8 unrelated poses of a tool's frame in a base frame.
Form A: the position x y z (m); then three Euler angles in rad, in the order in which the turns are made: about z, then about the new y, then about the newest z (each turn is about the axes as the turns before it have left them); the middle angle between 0 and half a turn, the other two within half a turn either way.
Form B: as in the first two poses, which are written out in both.
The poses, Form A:
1: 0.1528 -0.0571 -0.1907 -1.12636 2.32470 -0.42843
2: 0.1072 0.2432 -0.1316 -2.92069 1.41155 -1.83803
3: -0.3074 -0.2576 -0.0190 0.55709 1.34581 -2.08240
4: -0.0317 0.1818 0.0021 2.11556 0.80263 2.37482
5: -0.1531 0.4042 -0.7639 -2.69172 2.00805 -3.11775
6: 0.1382 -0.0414 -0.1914 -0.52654 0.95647 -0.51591
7: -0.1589 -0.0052 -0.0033 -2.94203 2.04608 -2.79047
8: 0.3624 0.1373 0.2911 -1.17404 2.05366 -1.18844
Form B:
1: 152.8 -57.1 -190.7; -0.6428 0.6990 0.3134; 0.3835 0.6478 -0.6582; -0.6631 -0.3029 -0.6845
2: 107.2 243.2 -131.6; -0.1705 -0.2071 -0.9634; 0.9502 0.2241 -0.2163; 0.2607 -0.9523 0.1586
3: -307.4 -257.6 -19.0; 0.3683 0.4240 0.8274; -0.7979 -0.3127 0.5154; 0.4772 -0.8500 0.2231
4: -31.7 181.8 2.1; -0.3341 0.8657 -0.3727; -0.7875 -0.0391 0.6151; 0.5179 0.4990 0.6948
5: -153.1 404.2 -763.9; -0.3916 -0.4256 -0.8158; -0.1626 0.9046 -0.3939; 0.9057 -0.0216 -0.4235
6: 138.2 -41.4 -191.4; 0.1856 0.6830 0.7065; -0.6785 0.6091 -0.4107; -0.7108 -0.4031 0.5764
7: -158.9 -5.2 -3.3; -0.4893 -0.0319 -0.8715; 0.2519 0.9516 -0.1763; 0.8349 -0.3058 -0.4576
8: 362.4 137.3 291.1; -0.9227 0.1777 0.3422; -0.1987 0.5415 -0.8169; -0.3304 -0.8217 -0.4643
